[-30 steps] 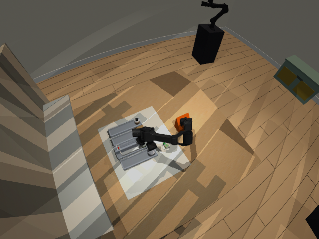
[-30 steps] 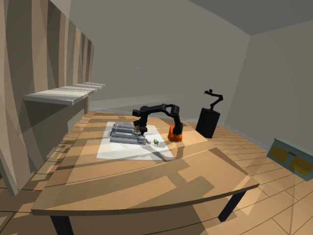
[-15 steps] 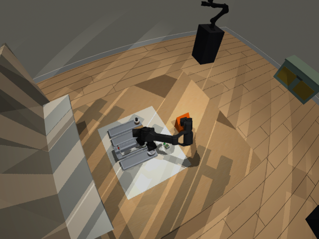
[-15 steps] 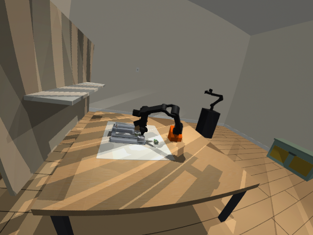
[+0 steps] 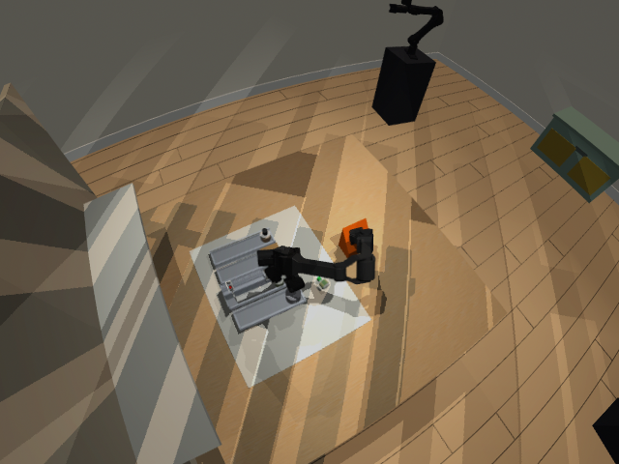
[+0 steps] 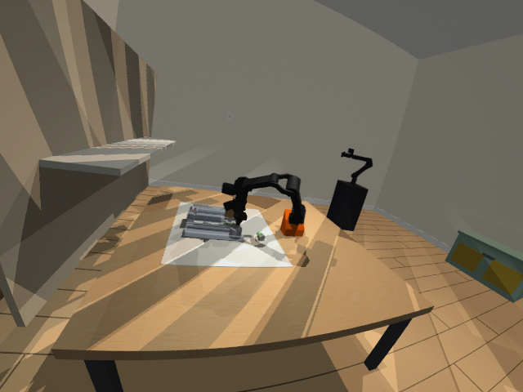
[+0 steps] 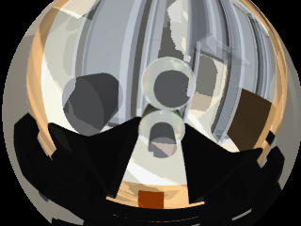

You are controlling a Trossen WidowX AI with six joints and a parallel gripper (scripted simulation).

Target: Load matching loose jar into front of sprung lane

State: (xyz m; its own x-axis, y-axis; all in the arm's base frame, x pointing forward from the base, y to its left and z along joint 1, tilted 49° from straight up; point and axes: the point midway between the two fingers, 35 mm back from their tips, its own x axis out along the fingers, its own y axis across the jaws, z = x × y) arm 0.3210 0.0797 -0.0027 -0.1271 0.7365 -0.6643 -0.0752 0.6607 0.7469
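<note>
Right now my gripper tip is 3 cm short of the brown box, 13 cm to the left of it and 1 cm below it. Also, from my gripper tip: grey lane rack 15 cm ahead, 1 cm to the right, 1 cm below.
</note>
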